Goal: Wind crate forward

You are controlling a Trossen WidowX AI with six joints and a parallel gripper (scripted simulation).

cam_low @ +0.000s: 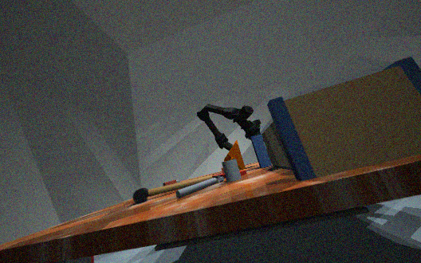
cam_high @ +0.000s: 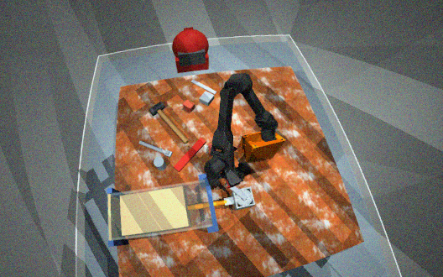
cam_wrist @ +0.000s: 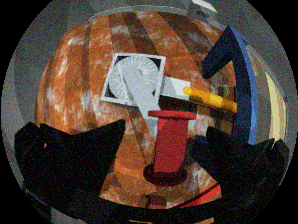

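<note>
The red knob is 1 cm to the right of my gripper tip. From my gripper tip the other things lie so: red-knobbed winch handle: 2 cm behind, 1 cm to the left, 3 cm below; blue steel frame: 10 cm ahead, 6 cm to the left, 3 cm below; winch: 8 cm behind, 6 cm to the left, 10 cm below.
</note>
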